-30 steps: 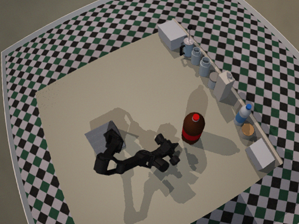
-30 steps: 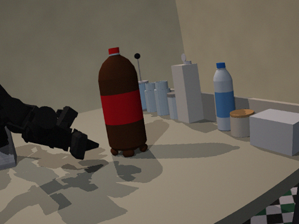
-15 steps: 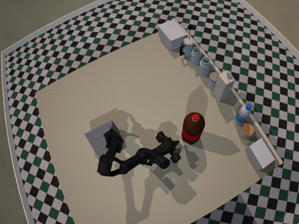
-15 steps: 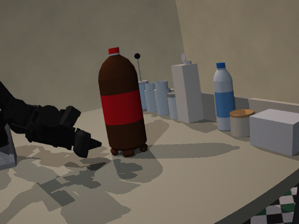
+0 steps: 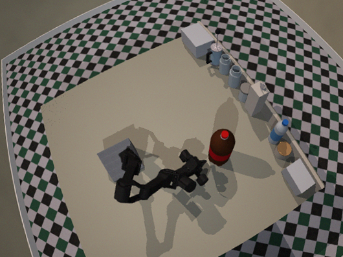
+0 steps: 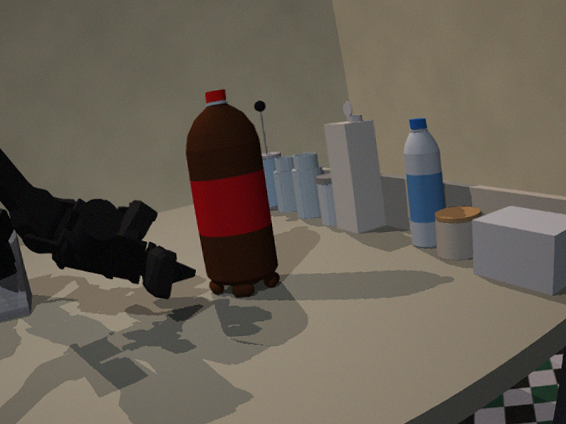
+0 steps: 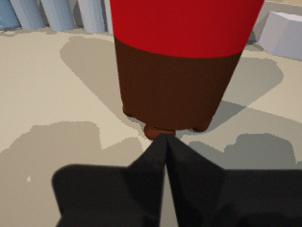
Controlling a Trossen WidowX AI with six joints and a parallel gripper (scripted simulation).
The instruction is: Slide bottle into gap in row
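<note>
Right now the brown cola bottle is 110 mm ahead of my hand, 10 mm to the right of it and 100 mm above it. Round my hand: blue-capped water bottle (410 mm ahead, 120 mm to the right, 50 mm above); then french press (470 mm ahead, 480 mm to the left, 80 mm above); then cork-lidded jar (400 mm ahead, 200 mm to the right, 20 mm below).
</note>
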